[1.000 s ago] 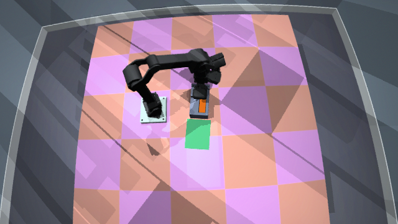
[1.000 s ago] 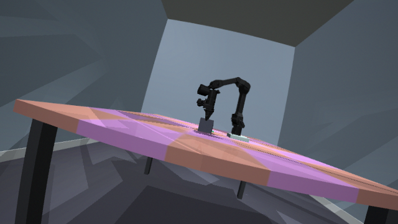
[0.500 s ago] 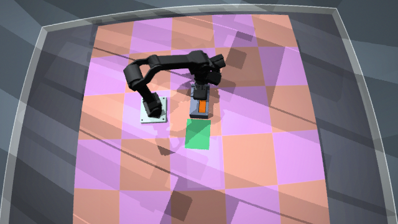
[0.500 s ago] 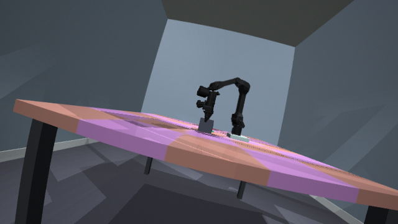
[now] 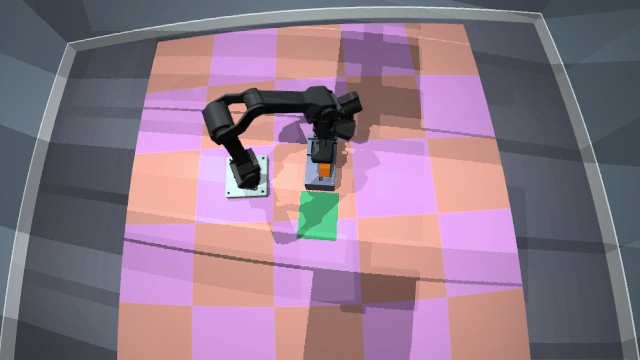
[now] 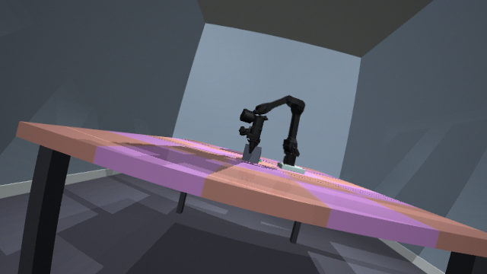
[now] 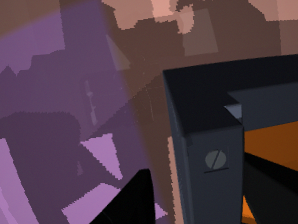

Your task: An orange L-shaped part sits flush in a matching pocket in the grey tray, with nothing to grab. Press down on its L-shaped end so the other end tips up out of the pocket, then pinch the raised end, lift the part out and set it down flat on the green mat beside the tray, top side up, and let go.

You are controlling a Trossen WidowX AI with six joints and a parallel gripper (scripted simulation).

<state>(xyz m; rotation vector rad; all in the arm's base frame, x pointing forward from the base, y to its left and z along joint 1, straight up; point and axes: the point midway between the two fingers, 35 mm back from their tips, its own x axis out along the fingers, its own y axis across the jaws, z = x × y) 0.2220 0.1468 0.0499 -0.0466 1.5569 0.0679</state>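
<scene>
The orange L-shaped part is 6 cm to the right of my gripper tip and 1 cm above it. The rest, counted from my gripper tip: green mat 22 cm to the right, 6 cm below, 1 cm ahead.
</scene>
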